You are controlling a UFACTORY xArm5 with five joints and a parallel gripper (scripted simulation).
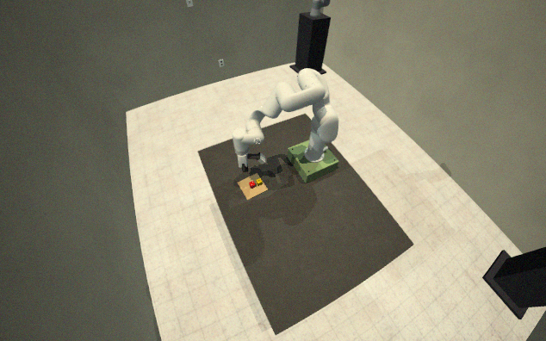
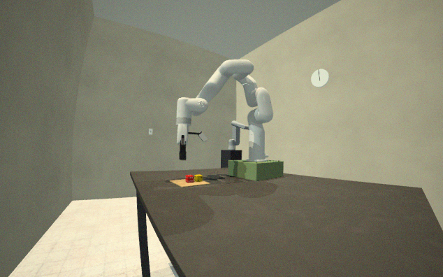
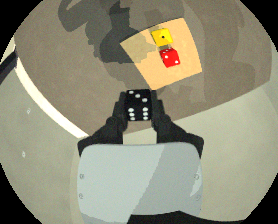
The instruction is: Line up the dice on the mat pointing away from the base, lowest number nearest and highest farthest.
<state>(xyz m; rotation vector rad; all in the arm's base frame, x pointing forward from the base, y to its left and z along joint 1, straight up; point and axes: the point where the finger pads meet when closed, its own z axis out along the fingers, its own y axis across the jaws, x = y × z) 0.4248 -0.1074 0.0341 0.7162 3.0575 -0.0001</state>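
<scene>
Right now my hand is 100 mm above the red die and 70 mm to the right of it. Also, from my hand: black die (10 mm below); then tan mat (120 mm below, 70 mm to the left); then yellow die (100 mm below, 70 mm to the left, 50 mm behind).
</scene>
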